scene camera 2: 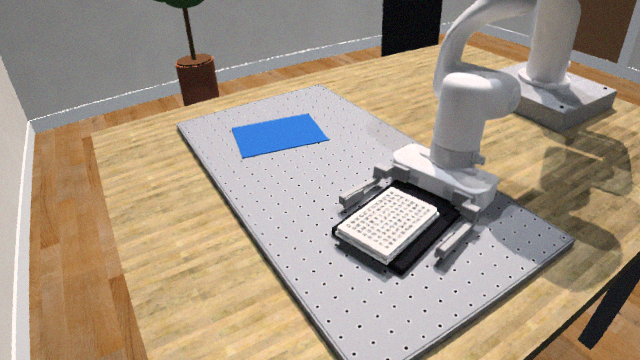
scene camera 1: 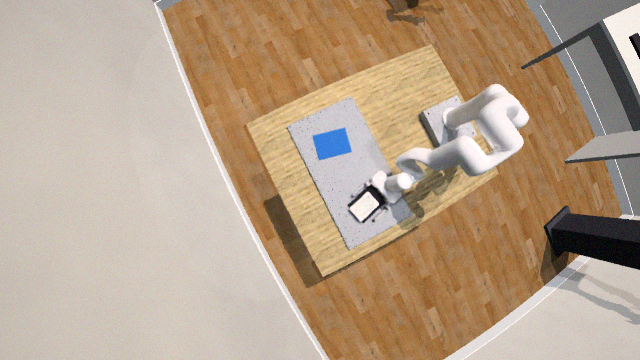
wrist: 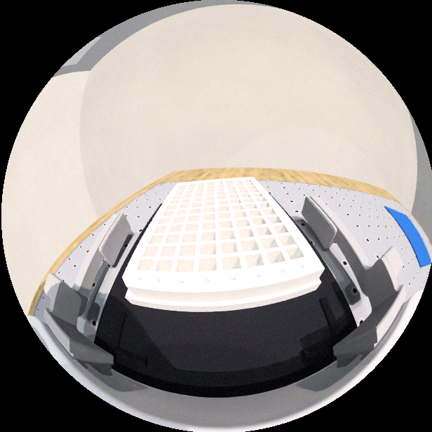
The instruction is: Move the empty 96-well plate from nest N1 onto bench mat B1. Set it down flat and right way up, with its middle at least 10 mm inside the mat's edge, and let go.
Scene:
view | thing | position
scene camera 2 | my gripper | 387,226
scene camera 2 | white 96-well plate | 383,228
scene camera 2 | blue bench mat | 261,138
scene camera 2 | black nest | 434,231
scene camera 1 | blue bench mat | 329,144
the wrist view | my gripper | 212,211
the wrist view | white 96-well plate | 213,245
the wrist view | black nest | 240,352

